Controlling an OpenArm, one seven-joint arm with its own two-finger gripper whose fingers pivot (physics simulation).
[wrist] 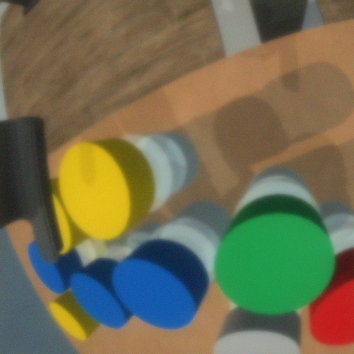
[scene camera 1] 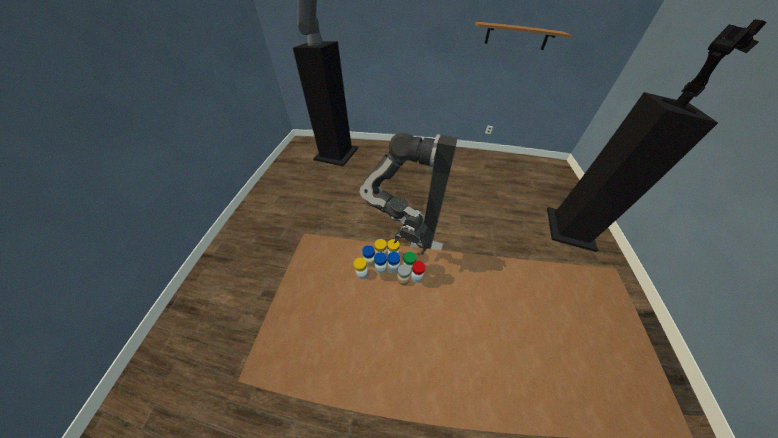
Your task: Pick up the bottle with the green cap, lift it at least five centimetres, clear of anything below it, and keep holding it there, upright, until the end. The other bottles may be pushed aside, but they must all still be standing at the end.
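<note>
The green-capped bottle [scene camera 1: 409, 258] [wrist: 275, 264] stands upright among the others. A red-capped bottle [scene camera 1: 418, 267] [wrist: 340, 312], a grey-capped bottle [scene camera 1: 403, 270] [wrist: 257, 342] and a blue-capped bottle [scene camera 1: 393, 258] [wrist: 155, 292] stand close around it. A yellow-capped bottle [scene camera 1: 393, 245] [wrist: 95, 190] stands behind that blue one in the scene view. My gripper [scene camera 1: 409, 247] is open and empty, with its fingers spread above the back of the group near the green cap. In the wrist view one dark finger shows at the left edge, over the yellow caps; the other finger does not show.
More upright bottles stand to the left: a blue-capped one [scene camera 1: 380, 259], another blue-capped one [scene camera 1: 368, 251], a yellow-capped one [scene camera 1: 380, 245] and a front yellow-capped one [scene camera 1: 360, 264]. All stand on the brown mat [scene camera 1: 462, 337]. My arm's dark post [scene camera 1: 439, 190] rises behind.
</note>
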